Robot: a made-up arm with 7 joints. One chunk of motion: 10 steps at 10 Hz.
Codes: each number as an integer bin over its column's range. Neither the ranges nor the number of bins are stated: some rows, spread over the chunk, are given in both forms.
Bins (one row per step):
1: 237 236 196 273 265 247
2: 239 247 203 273 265 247
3: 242 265 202 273 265 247
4: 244 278 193 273 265 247
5: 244 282 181 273 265 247
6: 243 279 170 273 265 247
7: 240 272 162 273 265 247
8: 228 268 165 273 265 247
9: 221 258 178 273 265 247
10: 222 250 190 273 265 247
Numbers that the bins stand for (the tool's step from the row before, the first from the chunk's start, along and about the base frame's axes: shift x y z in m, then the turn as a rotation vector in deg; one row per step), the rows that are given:
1: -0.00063 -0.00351 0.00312 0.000 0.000 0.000
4: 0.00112 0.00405 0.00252 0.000 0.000 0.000
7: 0.00012 0.00297 -0.00366 0.000 0.000 0.000
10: -0.00439 -0.00099 0.00193 0.000 0.000 0.000
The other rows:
2: -0.00013 -0.00153 0.00452 0.000 0.000 0.000
3: 0.00062 0.00171 0.00432 0.000 0.000 0.000
5: 0.00112 0.00477 0.00013 0.000 0.000 0.000
6: 0.00087 0.00423 -0.00207 0.000 0.000 0.000
8: -0.00289 0.00225 -0.00306 0.000 0.000 0.000
9: -0.00464 0.00045 -0.00047 0.000 0.000 0.000

